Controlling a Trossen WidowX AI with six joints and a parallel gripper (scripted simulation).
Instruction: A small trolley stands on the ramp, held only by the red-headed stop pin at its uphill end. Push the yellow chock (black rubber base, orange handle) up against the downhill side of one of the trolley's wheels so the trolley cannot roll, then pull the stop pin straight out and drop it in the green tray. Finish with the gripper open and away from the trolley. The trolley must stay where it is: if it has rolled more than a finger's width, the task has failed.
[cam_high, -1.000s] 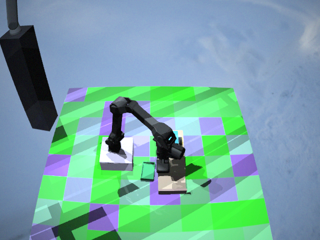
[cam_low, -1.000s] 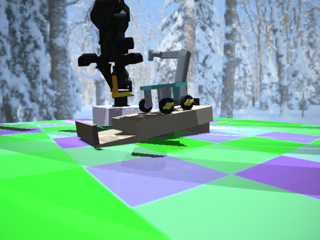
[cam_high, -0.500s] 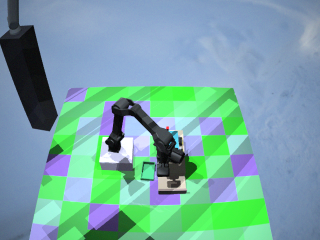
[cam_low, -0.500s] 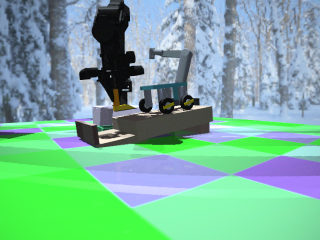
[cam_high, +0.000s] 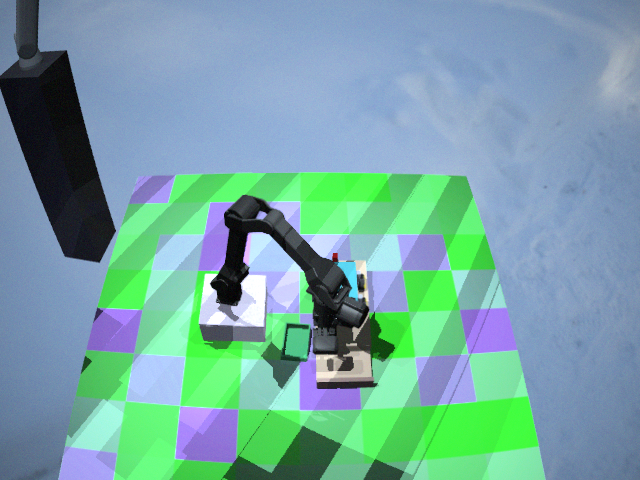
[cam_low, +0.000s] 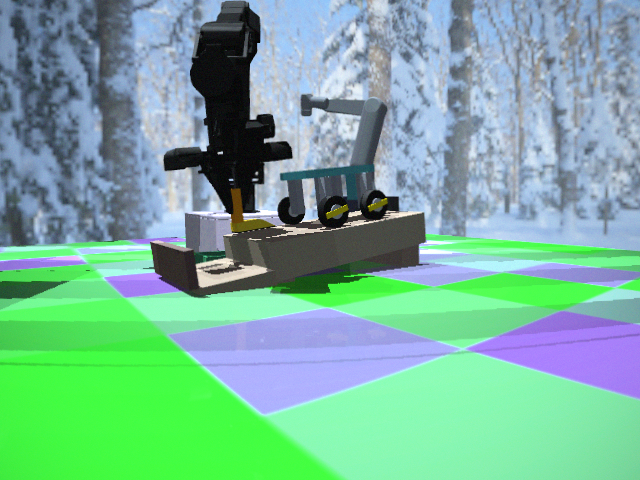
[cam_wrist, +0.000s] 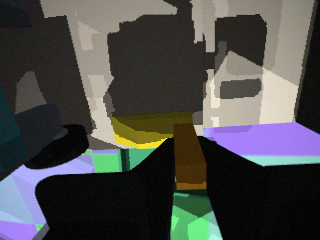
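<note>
Now: the red-headed stop pin 230 mm to the left of my gripper tip and 40 mm above it. Round my gripper tip: yellow chock (20 mm to the left, 10 mm below); beige ramp (140 mm to the left, 40 mm below, 30 mm ahead); low lip (110 mm to the right, 70 mm ahead, 60 mm below).
</note>
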